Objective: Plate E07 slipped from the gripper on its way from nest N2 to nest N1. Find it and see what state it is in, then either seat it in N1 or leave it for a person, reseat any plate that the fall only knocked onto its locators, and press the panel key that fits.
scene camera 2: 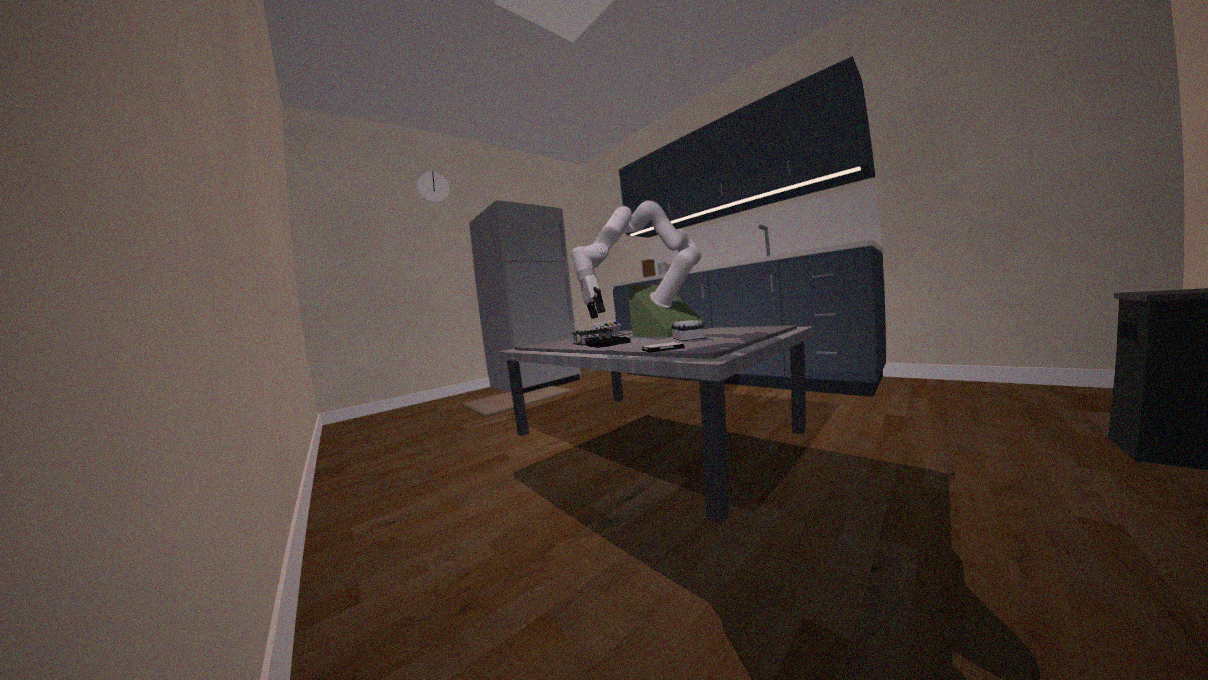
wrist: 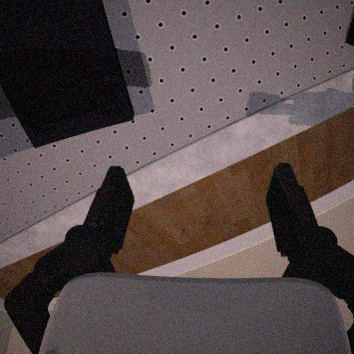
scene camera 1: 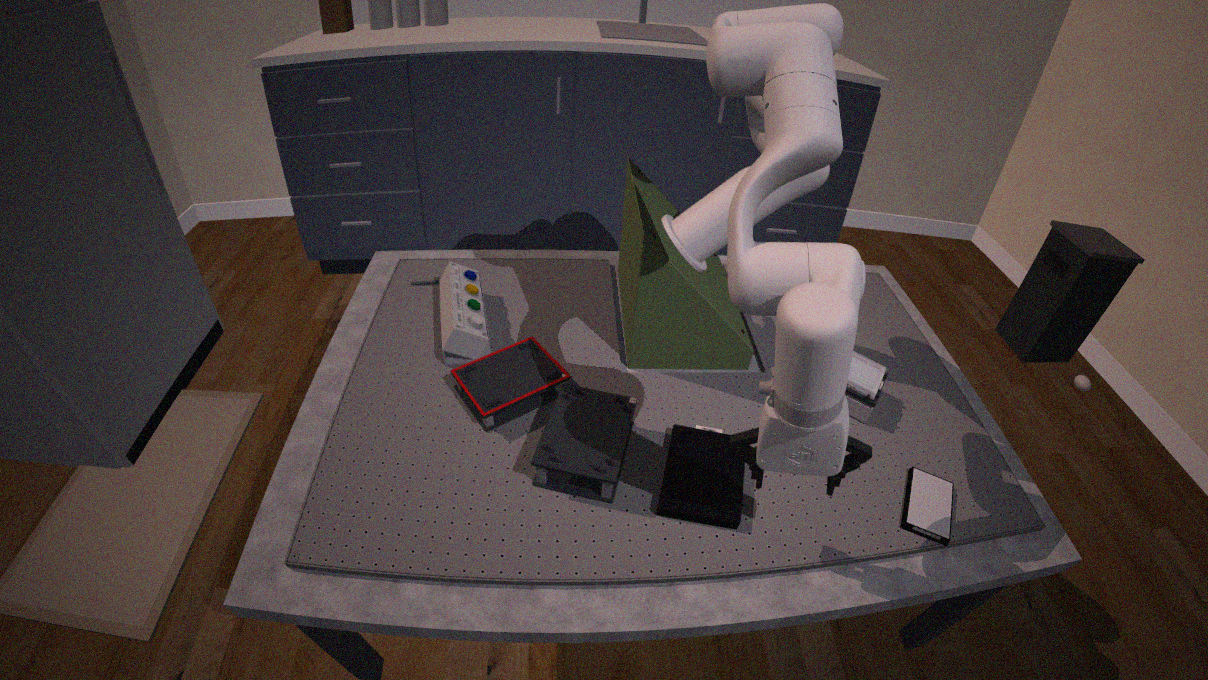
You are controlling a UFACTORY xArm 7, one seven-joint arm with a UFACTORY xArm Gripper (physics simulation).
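Pixels of known places: gripper, fingertip midpoint: point(scene camera 2: 598, 315) point(wrist: 198, 181) point(scene camera 1: 794, 482); arm's base, link origin: point(scene camera 2: 660, 300) point(scene camera 1: 682, 244).
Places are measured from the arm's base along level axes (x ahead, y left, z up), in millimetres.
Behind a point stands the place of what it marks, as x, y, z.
Note:
My gripper point(scene camera 1: 795, 486) @(488, 144, -37) point(scene camera 2: 596, 314) @(488, 144, -37) point(wrist: 198, 181) @(488, 144, -37) is open and empty, above the perforated board point(scene camera 1: 405, 506) @(509, -379, -173) and near its front edge. A flat black box-like piece point(scene camera 1: 701, 481) @(412, 46, -152) point(wrist: 65, 75) @(413, 60, -152) lies beside it, to the left in scene camera 1. A dark raised fixture point(scene camera 1: 583, 439) @(384, -133, -114) on short feet stands further left. A dark fixture with a red-outlined top point(scene camera 1: 509, 377) @(258, -271, -133) stands behind that. The key panel point(scene camera 1: 462, 325) @(181, -372, -97) has blue, yellow, green and white keys. No E07, N1 or N2 label is readable, so I cannot tell which dark piece is which plate or nest.
A black-edged piece with a pale top point(scene camera 1: 929, 502) @(429, 438, -158) point(scene camera 2: 663, 346) @(454, 474, -159) lies at the board's front right. A white-topped device point(scene camera 1: 867, 375) @(178, 368, -118) stands behind the gripper, partly hidden by the arm. The green wedge-shaped base point(scene camera 1: 676, 329) @(140, -1, -90) point(scene camera 2: 646, 316) @(136, 33, -71) stands at the back of the table point(scene camera 1: 473, 609) @(641, -246, -186).

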